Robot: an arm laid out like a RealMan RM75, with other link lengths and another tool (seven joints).
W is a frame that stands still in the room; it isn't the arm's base.
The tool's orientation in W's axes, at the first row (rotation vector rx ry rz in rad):
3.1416, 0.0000, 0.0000
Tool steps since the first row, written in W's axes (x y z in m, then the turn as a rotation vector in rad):
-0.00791, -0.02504, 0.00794, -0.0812, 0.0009, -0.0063
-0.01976, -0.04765, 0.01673, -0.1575, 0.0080, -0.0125
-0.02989, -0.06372, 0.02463, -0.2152, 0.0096, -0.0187
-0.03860, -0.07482, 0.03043, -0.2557, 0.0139, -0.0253
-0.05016, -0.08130, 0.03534, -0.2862, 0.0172, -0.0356
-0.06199, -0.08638, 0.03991, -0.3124, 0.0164, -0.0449
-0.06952, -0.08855, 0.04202, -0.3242, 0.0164, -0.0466
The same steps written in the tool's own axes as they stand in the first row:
-0.00791, 0.02504, -0.00794, -0.0812, -0.0009, 0.0063
-0.01976, 0.04765, -0.01673, -0.1575, -0.0080, 0.0125
-0.02989, 0.06372, -0.02463, -0.2152, -0.0096, 0.0187
-0.03860, 0.07482, -0.03043, -0.2557, -0.0139, 0.0253
-0.05016, 0.08130, -0.03534, -0.2862, -0.0172, 0.0356
-0.06199, 0.08638, -0.03991, -0.3124, -0.0164, 0.0449
-0.06952, 0.08855, -0.04202, -0.3242, -0.0164, 0.0466

